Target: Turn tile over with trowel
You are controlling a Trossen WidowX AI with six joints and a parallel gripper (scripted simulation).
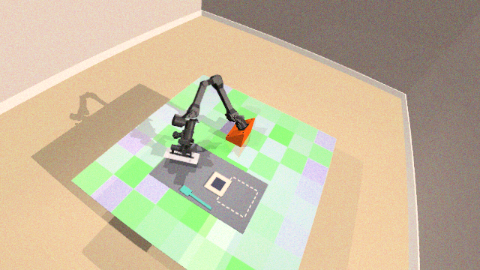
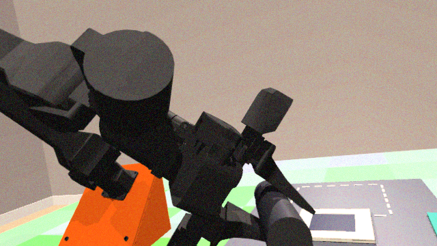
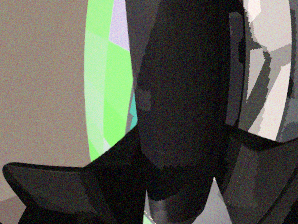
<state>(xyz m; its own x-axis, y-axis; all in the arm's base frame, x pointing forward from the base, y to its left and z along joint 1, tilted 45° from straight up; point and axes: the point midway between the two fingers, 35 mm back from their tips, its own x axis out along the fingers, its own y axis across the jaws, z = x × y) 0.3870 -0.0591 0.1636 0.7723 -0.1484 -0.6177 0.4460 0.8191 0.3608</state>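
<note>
Right now my gripper tip is 19 cm to the right of the grey mat, 12 cm above it and 2 cm past it. The rest, counted from my gripper tip: teal trowel 18 cm to the left, 12 cm ahead, 10 cm below; cream tile 24 cm to the left, 10 cm below, 3 cm behind.
</note>
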